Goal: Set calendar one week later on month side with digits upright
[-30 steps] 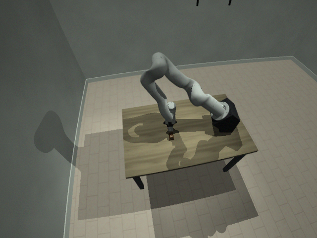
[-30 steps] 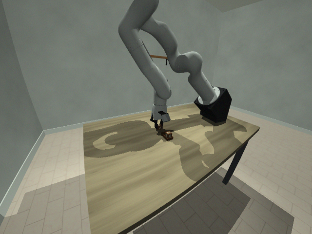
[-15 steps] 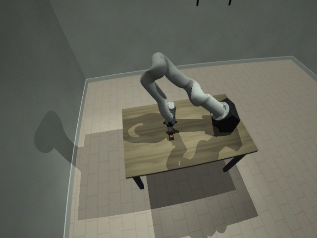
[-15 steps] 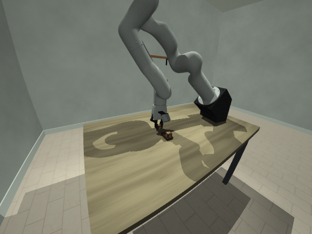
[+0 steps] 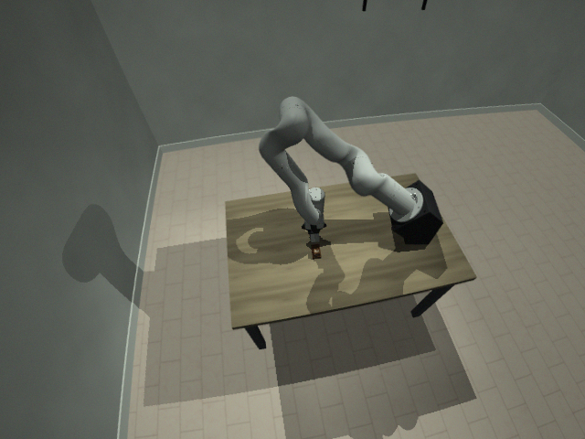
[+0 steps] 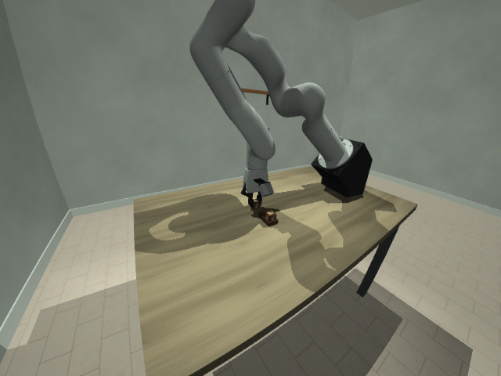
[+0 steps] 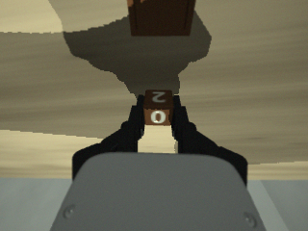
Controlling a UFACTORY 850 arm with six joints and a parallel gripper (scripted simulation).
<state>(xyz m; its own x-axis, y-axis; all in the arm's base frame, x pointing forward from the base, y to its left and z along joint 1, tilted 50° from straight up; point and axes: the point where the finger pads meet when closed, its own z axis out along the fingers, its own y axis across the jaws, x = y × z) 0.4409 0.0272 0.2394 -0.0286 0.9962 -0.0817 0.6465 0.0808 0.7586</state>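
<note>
The brown digit cube is 10 mm below my hand. The rest, counted from my hand: brown tray: 110 mm to the left, 20 mm below, 10 mm behind.
</note>
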